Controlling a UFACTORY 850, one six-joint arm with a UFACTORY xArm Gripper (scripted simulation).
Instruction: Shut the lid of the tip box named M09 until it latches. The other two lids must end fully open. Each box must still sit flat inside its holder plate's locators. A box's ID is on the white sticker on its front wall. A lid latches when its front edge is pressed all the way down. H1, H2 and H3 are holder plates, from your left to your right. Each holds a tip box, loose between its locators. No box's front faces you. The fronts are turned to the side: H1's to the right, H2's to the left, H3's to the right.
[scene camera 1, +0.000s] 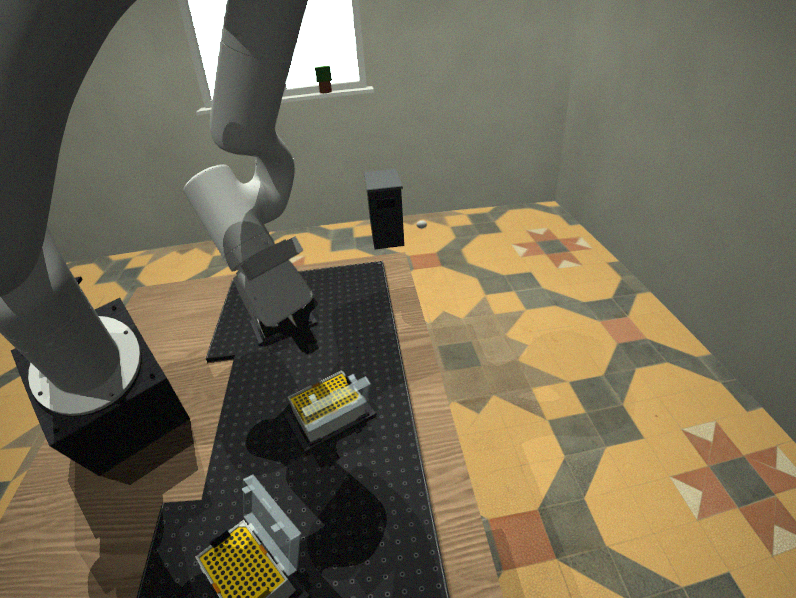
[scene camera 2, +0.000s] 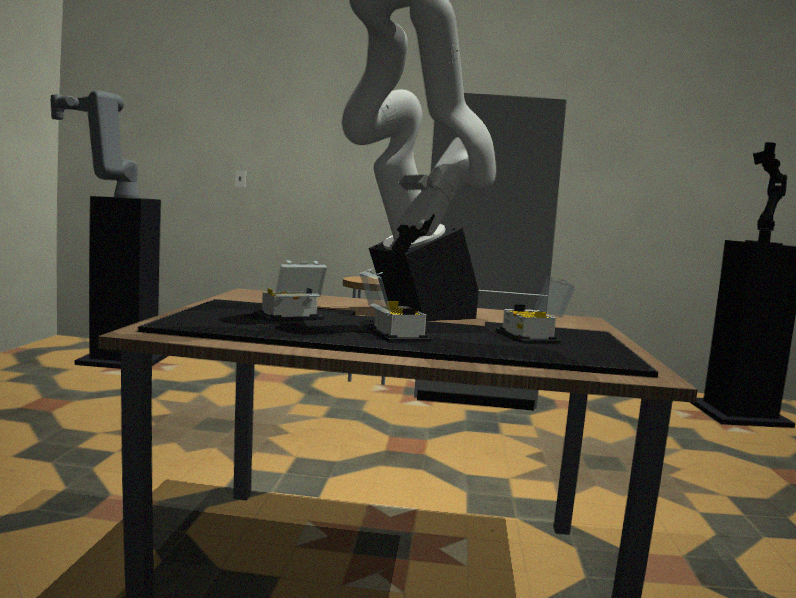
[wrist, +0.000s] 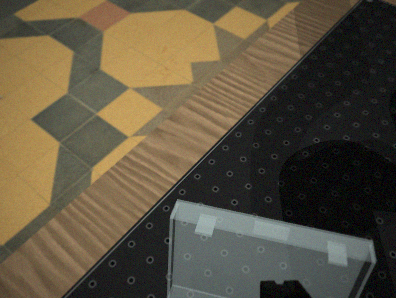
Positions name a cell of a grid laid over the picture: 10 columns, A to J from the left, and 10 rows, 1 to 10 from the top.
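The gripper (scene camera 2: E5) is visible in the scene, together with a tip box (scene camera 1: E7) and a tip box (scene camera 2: G6).
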